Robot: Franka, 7 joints.
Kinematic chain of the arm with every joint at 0, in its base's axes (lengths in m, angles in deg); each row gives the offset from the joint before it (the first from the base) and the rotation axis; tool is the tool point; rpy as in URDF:
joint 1: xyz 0 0 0.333 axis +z
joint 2: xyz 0 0 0 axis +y
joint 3: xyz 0 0 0.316 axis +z
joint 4: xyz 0.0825 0 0 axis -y
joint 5: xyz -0.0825 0 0.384 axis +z
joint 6: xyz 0 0 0 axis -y
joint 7: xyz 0.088 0 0 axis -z
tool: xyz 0 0 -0.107 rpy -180 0 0
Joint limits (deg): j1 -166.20..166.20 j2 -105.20..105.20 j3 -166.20..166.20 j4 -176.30..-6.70 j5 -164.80..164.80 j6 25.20..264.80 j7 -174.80..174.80
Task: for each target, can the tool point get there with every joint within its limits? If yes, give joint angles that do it. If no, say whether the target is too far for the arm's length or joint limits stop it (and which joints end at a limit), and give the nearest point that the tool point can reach.
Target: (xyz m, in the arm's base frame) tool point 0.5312 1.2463 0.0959
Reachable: no: too far | nearest point 0.3313 0.7774 0.1851 | short by 0.517 m
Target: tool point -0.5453 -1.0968 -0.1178
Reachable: no: too far | nearest point -0.3584 -0.7209 0.0367 | short by 0.447 m
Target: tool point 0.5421 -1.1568 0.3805
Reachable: no: too far | nearest point 0.3638 -0.7763 0.3649 | short by 0.421 m
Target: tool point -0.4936 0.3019 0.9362
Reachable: yes | joints -43.40 -69.69 -23.41 -52.08 -29.30 173.36 65.14
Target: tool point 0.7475 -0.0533 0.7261
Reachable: yes | joints -17.53 79.49 135.99 -38.19 125.22 113.92 -39.35
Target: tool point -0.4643 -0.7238 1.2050
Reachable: no: too far | nearest point -0.3252 -0.5070 0.9438 | short by 0.367 m
